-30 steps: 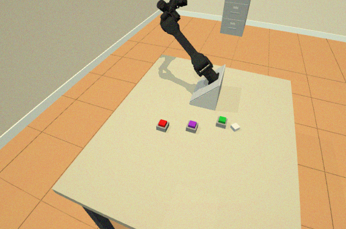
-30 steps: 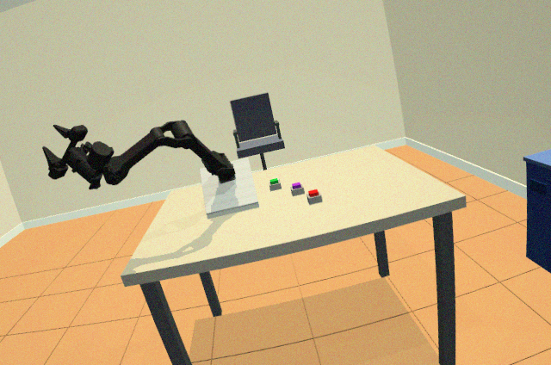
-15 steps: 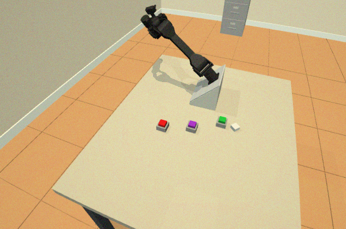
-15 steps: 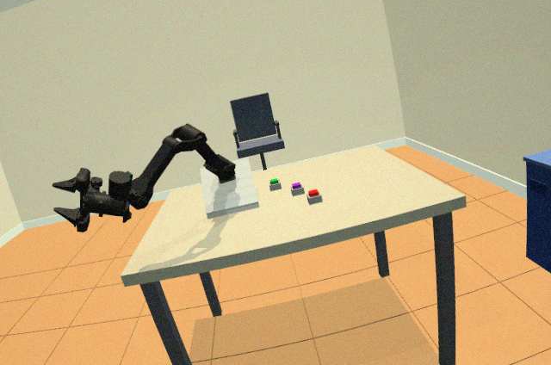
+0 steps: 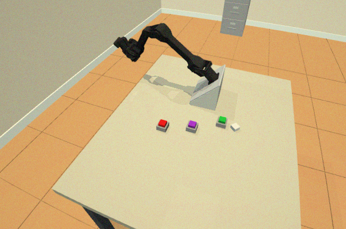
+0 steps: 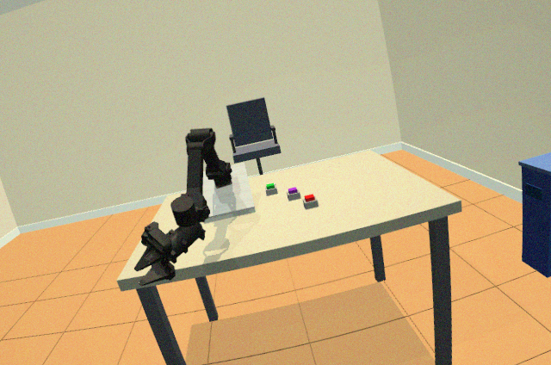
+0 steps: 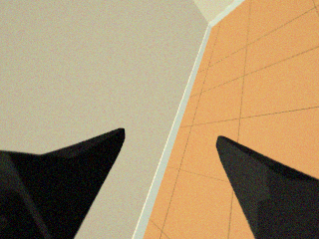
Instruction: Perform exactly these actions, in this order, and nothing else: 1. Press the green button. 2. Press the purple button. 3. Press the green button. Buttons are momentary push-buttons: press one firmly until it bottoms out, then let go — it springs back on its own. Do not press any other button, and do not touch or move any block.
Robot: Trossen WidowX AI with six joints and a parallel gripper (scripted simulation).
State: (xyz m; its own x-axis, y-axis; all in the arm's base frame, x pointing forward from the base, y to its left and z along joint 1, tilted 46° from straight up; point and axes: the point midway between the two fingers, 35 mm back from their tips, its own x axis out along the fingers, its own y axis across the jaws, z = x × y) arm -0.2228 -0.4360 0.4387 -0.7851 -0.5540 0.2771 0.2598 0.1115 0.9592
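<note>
Now: gripper tip 720 mm to the right of the green button, 440 mm short of it and 60 mm above it. From my gripper tip the other things lie so: red button 540 mm ahead, 450 mm to the left, 60 mm below; purple button 580 mm to the left, 510 mm ahead, 60 mm below; small white block 780 mm to the left, 450 mm ahead, 90 mm below.
</note>
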